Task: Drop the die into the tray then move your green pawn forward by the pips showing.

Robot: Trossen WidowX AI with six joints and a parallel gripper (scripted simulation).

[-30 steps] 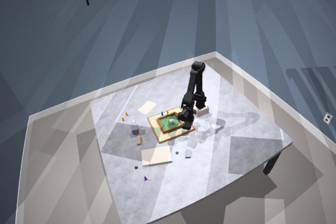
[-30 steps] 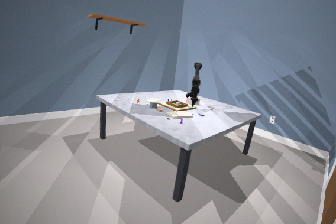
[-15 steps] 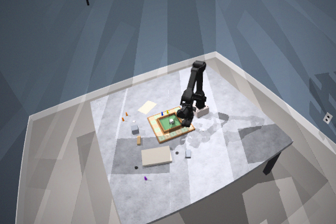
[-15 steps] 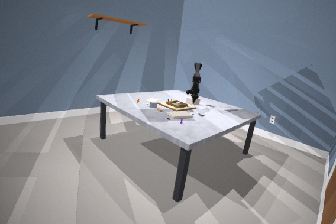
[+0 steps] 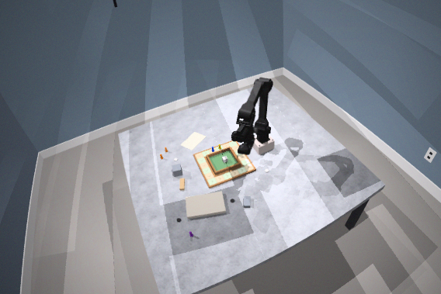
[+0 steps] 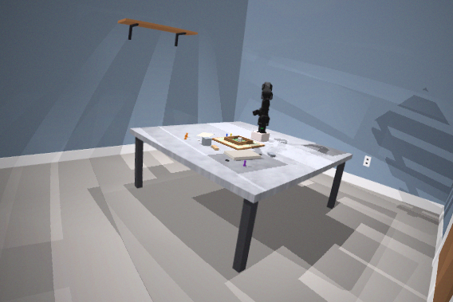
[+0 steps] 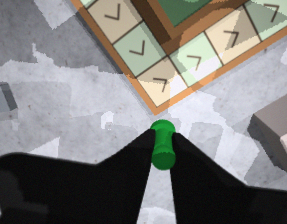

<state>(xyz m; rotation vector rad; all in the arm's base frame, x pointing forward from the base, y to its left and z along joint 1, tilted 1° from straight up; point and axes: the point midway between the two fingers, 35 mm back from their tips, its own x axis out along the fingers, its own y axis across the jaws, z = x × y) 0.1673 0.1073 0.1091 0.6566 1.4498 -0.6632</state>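
Right now the white die is 130 mm to the right of my gripper tip, 110 mm below it and 90 mm ahead of it. The rest, counted from my gripper tip: green pawn: 10 mm above; then green tray: 130 mm to the right, 130 mm below, 100 mm ahead; then yellow pawn: 240 mm to the right, 110 mm below, 60 mm ahead.
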